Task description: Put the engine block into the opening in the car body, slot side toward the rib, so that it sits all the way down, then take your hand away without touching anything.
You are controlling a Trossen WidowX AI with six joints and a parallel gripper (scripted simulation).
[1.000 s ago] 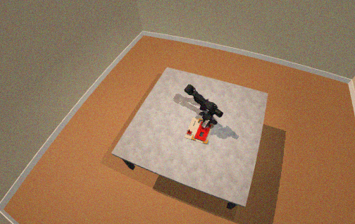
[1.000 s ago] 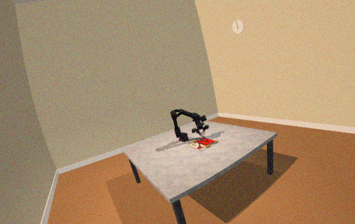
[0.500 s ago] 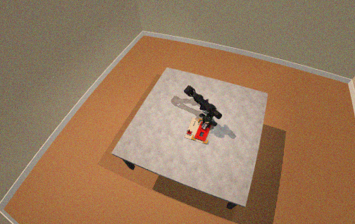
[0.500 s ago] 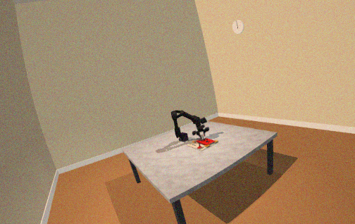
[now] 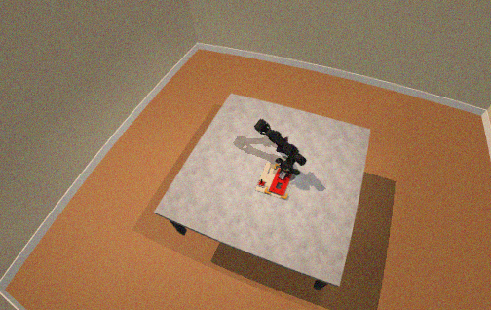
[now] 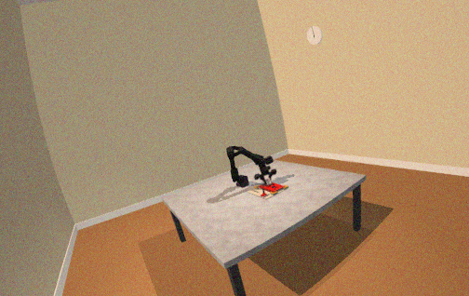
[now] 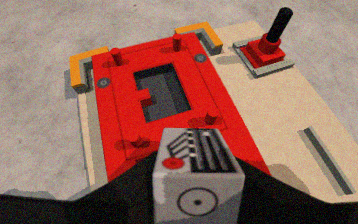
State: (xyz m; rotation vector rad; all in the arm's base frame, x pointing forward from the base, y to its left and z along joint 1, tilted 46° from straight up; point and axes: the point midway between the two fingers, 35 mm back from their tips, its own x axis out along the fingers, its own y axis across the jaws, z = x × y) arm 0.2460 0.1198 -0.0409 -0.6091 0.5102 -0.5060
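My gripper tip is 1 cm below the grey engine block and 1 cm past it. The rest, counted from my gripper tip: tan base plate: 3 cm below, 3 cm ahead, 2 cm to the right.
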